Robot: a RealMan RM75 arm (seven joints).
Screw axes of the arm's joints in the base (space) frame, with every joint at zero. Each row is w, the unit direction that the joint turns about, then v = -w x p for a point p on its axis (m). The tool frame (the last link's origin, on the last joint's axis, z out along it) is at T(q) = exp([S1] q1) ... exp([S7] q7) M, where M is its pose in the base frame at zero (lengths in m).
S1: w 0 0 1 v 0.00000 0.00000 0.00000
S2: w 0 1 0 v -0.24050 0.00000 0.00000
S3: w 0 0 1 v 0.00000 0.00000 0.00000
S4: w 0 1 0 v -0.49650 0.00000 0.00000
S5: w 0 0 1 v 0.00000 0.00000 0.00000
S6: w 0 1 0 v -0.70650 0.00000 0.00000
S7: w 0 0 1 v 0.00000 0.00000 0.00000
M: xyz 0.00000 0.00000 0.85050 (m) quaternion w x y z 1 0 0 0
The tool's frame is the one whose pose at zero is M.
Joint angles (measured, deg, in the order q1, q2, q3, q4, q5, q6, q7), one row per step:
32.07, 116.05, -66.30, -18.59, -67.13, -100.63, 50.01
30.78, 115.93, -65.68, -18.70, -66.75, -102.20, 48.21
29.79, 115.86, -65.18, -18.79, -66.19, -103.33, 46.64
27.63, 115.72, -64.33, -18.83, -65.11, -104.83, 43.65
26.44, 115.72, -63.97, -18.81, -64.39, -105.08, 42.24
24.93, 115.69, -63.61, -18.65, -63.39, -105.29, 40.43
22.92, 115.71, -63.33, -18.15, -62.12, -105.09, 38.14
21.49, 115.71, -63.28, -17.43, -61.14, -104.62, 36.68
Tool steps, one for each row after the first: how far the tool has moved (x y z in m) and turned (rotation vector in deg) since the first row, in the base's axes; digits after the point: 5 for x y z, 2 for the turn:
0.00517, -0.00574, 0.00472, 1.88, 0.90, 0.51
0.00894, -0.00975, 0.00873, 3.73, 1.70, 0.84
0.01851, -0.01776, 0.01532, 7.40, 2.67, 0.59
0.02410, -0.02145, 0.01783, 9.34, 2.96, -0.15
0.03160, -0.02631, 0.02079, 11.79, 3.18, -1.29
0.04241, -0.03312, 0.02279, 14.68, 3.07, -3.38
0.05119, -0.03833, 0.02307, 16.39, 2.78, -5.48

